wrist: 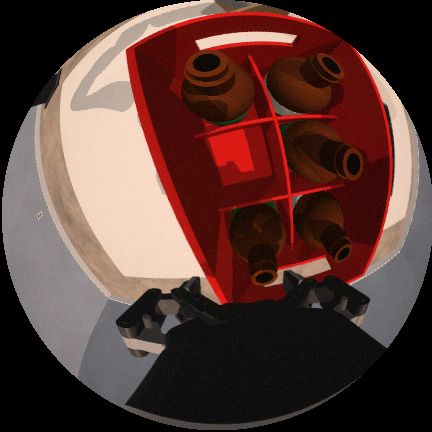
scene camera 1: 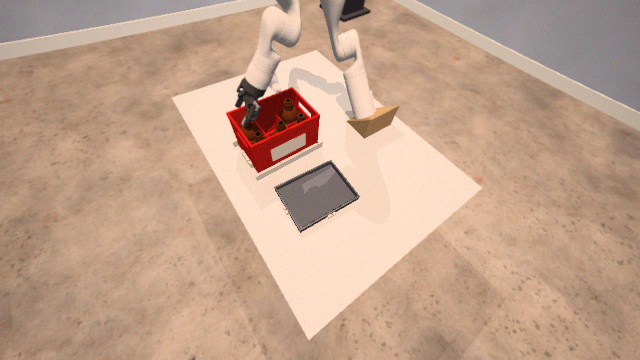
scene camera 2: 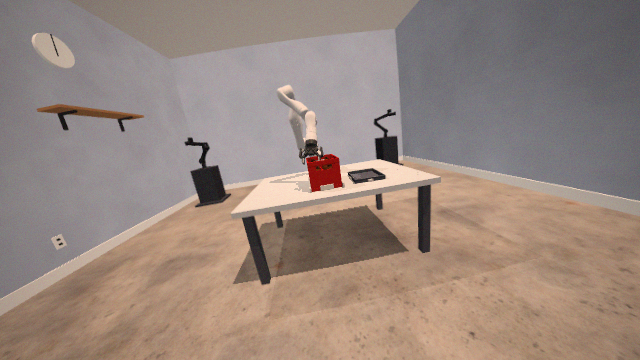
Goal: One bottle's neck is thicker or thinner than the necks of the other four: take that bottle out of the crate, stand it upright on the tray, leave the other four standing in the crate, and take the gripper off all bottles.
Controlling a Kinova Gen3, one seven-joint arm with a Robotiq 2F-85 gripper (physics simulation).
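Where they show: gripper, fingertip midpoint: (wrist: 242, 283) (scene camera 1: 240, 115); arm's base, link origin: (scene camera 1: 364, 115).
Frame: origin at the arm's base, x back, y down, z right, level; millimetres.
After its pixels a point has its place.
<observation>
The red crate (scene camera 1: 265, 160) @[x -497, y -32, z 33 mm] (scene camera 2: 325, 177) @[x -526, y -28, z 127 mm] (wrist: 185, 175) @[x -370, y -106, z 203 mm] holds five upright brown bottles; its left middle compartment is empty in the wrist view. The top-left bottle (scene camera 1: 288, 111) @[x -311, y -81, z 146 mm] (wrist: 220, 92) @[x -316, y -86, z 160 mm] looks widest at the neck there. The others are top right (scene camera 1: 301, 118) @[x -314, y -114, z 57 mm] (wrist: 297, 85) @[x -319, y -77, z 89 mm], middle right (scene camera 1: 281, 126) @[x -395, y -113, z 67 mm] (wrist: 310, 150) @[x -382, y -78, z 99 mm], bottom right (scene camera 1: 257, 136) @[x -487, y -117, z 73 mm] (wrist: 318, 217) @[x -457, y -74, z 95 mm] and bottom left (scene camera 1: 249, 132) @[x -486, y -74, z 145 mm] (wrist: 256, 230) @[x -451, y -74, z 169 mm]. My gripper (scene camera 1: 248, 120) @[x -483, y -115, z 193 mm] (scene camera 2: 311, 157) @[x -483, y -115, z 193 mm] (wrist: 242, 283) @[x -483, y -115, z 193 mm] is open and empty, low over the bottom-left bottle, whose neck appears near the fingertips; contact cannot be told. The dark tray (scene camera 1: 329, 213) @[x -431, y 21, z -254 mm] (scene camera 2: 369, 180) @[x -541, y 37, z -135 mm] is empty.
The crate and tray are on the white table (scene camera 1: 320, 280) @[x -587, y 45, z -395 mm] (scene camera 2: 280, 197) @[x -509, y 45, z 407 mm], with the tray beside the crate's labelled long side. A tan wedge-shaped block (scene camera 1: 380, 121) @[x 9, y -22, z -80 mm] is at the arm's base. The crate's walls and thin dividers surround the bottles.
</observation>
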